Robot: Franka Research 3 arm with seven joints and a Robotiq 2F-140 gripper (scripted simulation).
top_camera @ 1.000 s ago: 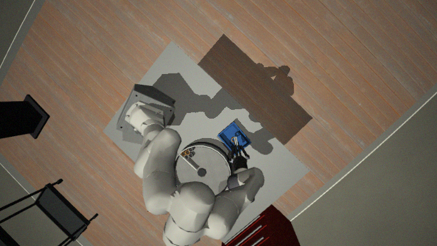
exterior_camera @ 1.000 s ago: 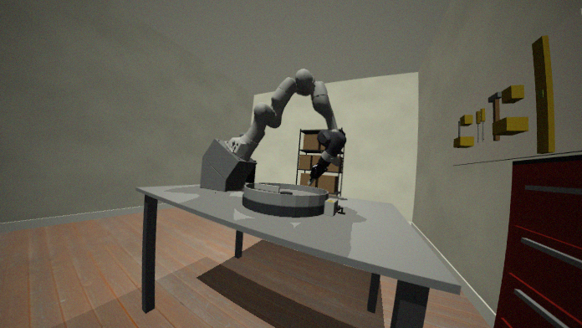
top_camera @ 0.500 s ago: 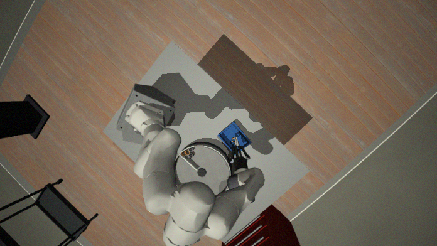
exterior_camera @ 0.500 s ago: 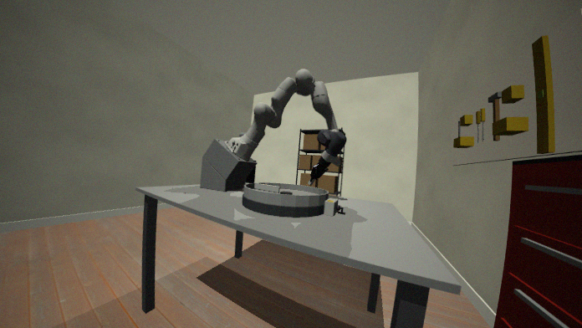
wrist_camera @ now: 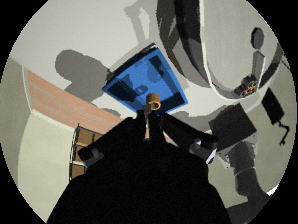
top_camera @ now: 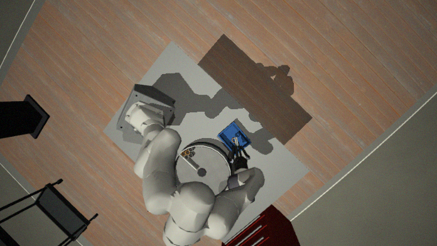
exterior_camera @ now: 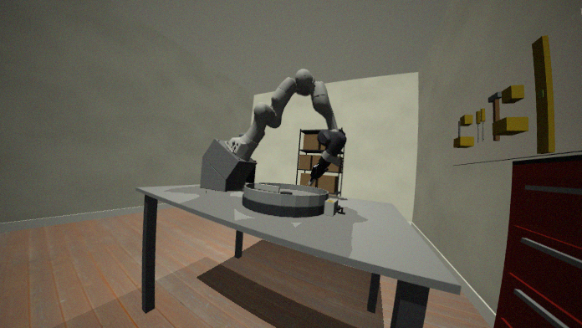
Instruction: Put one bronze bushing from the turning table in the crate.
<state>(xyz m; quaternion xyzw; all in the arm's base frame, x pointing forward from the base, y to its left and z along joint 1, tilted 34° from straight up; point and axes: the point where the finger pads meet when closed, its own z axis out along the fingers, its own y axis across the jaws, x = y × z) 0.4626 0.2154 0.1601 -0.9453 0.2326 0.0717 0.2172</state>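
Right now the blue crate is 2 cm behind my hand and 8 cm below it. The rest, counted from my hand: round grey turning table: 1 cm behind, 35 cm to the right, 6 cm below.
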